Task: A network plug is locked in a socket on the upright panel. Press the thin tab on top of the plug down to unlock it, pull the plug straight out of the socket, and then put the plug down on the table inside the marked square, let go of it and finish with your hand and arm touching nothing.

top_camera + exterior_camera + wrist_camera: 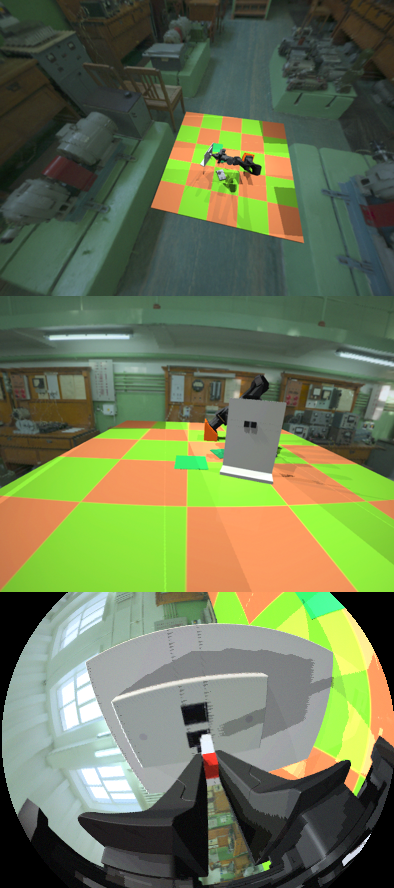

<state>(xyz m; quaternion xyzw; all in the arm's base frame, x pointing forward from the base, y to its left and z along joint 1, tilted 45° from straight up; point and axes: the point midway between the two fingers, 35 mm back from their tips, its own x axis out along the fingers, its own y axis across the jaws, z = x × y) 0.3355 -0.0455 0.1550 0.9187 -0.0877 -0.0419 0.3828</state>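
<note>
Right now the upright grey panel is 30 mm ahead of my gripper tip, 20 mm to the right of it and 60 mm below it. Also, from my gripper tip: network plug (right at my gripper tip); then marked square (50 mm behind, 200 mm to the right, 160 mm below).
</note>
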